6 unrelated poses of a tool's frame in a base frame.
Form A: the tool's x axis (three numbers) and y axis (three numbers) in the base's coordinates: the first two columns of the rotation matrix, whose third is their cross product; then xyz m.
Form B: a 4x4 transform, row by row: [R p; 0 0 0 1], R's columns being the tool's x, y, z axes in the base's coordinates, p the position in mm. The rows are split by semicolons. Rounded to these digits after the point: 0 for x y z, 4 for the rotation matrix.
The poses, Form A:
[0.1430 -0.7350 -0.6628 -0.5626 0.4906 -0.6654 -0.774 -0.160 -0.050]
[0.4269 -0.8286 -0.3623 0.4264 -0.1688 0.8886 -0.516 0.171 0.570]
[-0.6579 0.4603 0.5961 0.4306 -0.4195 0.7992 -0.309 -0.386 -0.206]
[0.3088 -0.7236 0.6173 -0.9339 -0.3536 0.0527 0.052 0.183 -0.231]
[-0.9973 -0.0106 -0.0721 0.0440 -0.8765 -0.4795 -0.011 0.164 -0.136]
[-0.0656 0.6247 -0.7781 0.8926 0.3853 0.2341 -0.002 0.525 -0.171]
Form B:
0.1430 -0.5626 0.8142 -774; -0.7350 0.4906 0.4680 -160; -0.6628 -0.6654 -0.3434 -50; 0 0 0 1
0.4269 0.4264 -0.7975 -516; -0.8286 -0.1688 -0.5338 171; -0.3623 0.8886 0.2813 570; 0 0 0 1
-0.6579 0.4306 0.6179 -309; 0.4603 -0.4195 0.7825 -386; 0.5961 0.7992 0.0778 -206; 0 0 0 1
0.3088 -0.9339 0.1801 52; -0.7236 -0.3536 -0.5928 183; 0.6173 0.0527 -0.7850 -231; 0 0 0 1
-0.9973 0.0440 -0.0581 -11; -0.0106 -0.8765 -0.4814 164; -0.0721 -0.4795 0.8746 -136; 0 0 0 1
-0.0656 0.8926 0.4460 -2; 0.6247 0.3853 -0.6792 525; -0.7781 0.2341 -0.5829 -171; 0 0 0 1

